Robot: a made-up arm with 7 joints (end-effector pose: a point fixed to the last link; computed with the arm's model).
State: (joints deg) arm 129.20 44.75 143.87 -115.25 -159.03 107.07 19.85
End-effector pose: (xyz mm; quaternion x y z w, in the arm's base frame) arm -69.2 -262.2 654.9 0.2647 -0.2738 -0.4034 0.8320
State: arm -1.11 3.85 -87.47 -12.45 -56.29 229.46 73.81
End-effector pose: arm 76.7 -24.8 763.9 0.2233 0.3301 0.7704 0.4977
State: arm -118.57 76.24 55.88 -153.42 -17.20 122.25 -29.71
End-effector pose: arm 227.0 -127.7 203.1 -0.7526 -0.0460 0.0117 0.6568
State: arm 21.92 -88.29 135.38 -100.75 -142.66 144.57 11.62
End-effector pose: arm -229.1 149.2 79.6 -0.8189 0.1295 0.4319 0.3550
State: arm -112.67 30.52 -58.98 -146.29 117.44 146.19 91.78
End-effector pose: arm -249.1 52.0 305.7 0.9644 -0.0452 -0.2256 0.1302
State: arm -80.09 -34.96 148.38 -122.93 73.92 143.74 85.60
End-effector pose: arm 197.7 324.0 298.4 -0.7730 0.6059 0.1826 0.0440
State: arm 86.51 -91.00 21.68 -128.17 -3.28 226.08 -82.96
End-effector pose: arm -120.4 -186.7 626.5 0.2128 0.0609 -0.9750 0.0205
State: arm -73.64 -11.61 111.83 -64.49 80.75 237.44 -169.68
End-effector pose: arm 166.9 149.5 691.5 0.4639 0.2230 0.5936 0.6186
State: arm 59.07 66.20 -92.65 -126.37 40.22 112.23 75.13
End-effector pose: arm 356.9 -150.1 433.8 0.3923 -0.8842 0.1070 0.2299
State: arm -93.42 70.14 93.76 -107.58 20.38 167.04 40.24
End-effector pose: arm 352.9 -267.4 447.6 -0.4453 0.5678 -0.1293 0.6801
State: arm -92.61 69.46 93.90 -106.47 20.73 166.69 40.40
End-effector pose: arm 356.0 -266.2 452.8 -0.4465 0.5652 -0.1303 0.6813
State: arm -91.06 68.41 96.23 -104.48 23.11 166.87 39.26
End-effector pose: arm 360.7 -259.0 471.1 -0.4429 0.5474 -0.1376 0.6966
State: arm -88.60 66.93 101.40 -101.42 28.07 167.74 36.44
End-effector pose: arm 365.3 -242.7 505.5 -0.4312 0.5091 -0.1486 0.7299
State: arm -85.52 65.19 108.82 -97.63 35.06 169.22 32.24
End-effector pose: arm 365.4 -217.5 550.1 -0.4090 0.4541 -0.1549 0.7762
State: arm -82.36 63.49 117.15 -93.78 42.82 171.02 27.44
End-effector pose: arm 358.1 -187.9 595.0 -0.3788 0.3932 -0.1489 0.8244
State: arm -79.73 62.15 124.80 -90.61 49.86 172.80 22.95
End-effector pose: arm 345.1 -161.0 631.5 -0.3480 0.3397 -0.1326 0.8637
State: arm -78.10 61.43 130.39 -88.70 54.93 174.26 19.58
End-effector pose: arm 331.9 -142.8 654.6 -0.3246 0.3036 -0.1154 0.8883
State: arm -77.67 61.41 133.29 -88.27 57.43 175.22 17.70
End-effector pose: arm 323.4 -135.4 664.1 -0.3132 0.2877 -0.1074 0.8987
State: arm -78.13 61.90 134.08 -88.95 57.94 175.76 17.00
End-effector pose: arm 320.2 -135.9 664.1 -0.3111 0.2866 -0.1090 0.8996
